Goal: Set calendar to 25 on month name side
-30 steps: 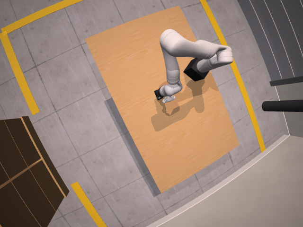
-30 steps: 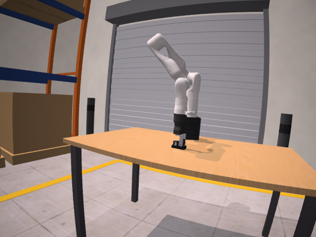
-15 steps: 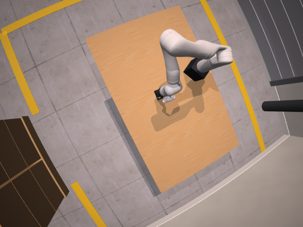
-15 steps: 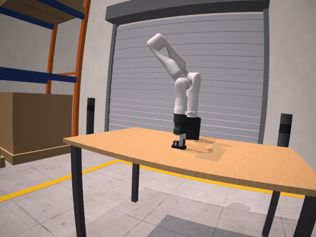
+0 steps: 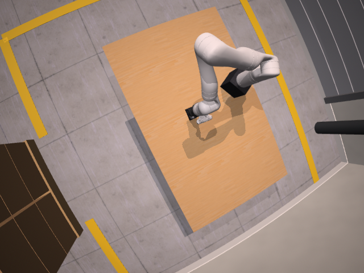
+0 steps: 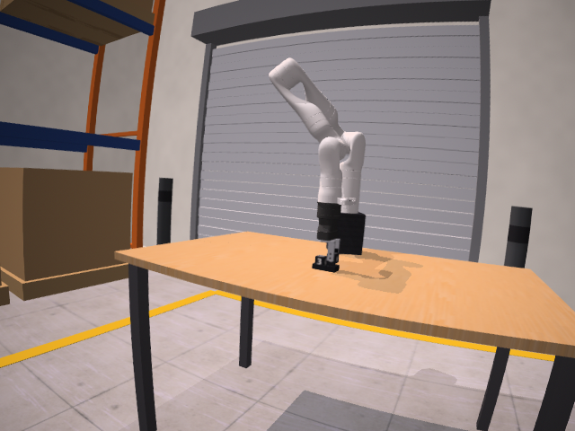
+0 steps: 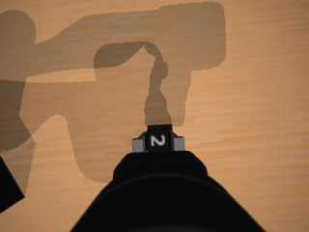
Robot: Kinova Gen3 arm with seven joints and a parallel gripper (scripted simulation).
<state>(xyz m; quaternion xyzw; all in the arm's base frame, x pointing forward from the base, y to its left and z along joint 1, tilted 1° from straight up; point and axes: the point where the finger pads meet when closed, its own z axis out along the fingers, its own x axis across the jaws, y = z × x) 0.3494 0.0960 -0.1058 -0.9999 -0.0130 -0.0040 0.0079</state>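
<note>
My gripper is now 40 mm to the left of the black cube, 30 mm above it and 10 mm short of it. From my hand the other things lie so: black tray (40 mm below, 20 mm to the right).
</note>
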